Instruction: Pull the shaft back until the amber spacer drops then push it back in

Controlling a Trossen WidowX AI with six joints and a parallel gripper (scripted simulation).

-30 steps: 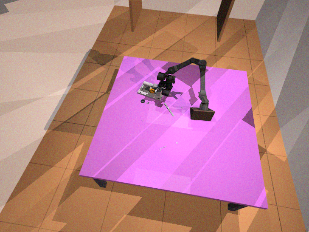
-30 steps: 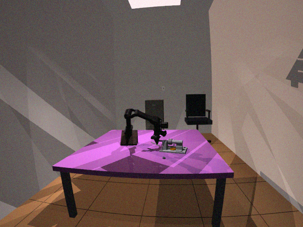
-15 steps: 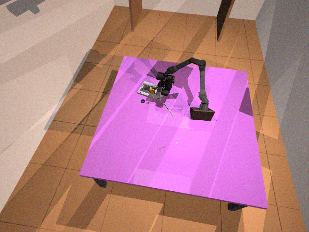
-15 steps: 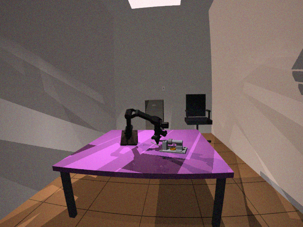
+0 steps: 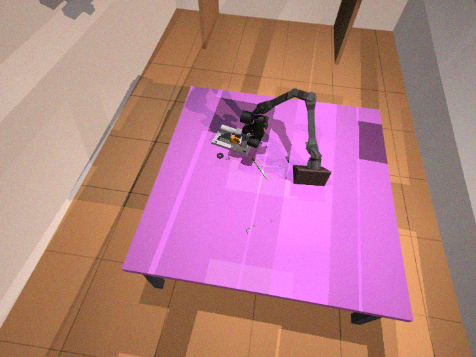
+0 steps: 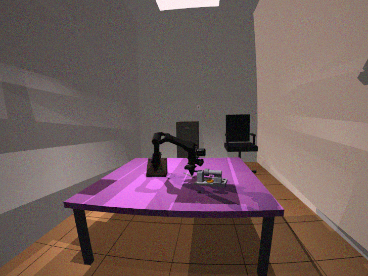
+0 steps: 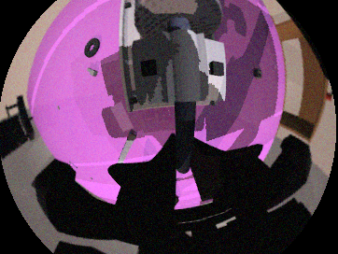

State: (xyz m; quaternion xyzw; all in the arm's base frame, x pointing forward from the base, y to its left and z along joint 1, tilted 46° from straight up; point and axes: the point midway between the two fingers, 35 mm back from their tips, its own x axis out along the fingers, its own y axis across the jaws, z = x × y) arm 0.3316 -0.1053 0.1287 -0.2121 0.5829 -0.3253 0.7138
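Now: gripper tip 70 mm short of the thin dark shaft, 40 mm below it and 20 mm to the left of it. The rest, counted from my gripper tip: grey support block (150 mm ahead, 30 mm to the right); metal strip (150 mm to the left, 50 mm behind, 40 mm below); amber spacer (140 mm ahead, 30 mm to the right, 30 mm below).
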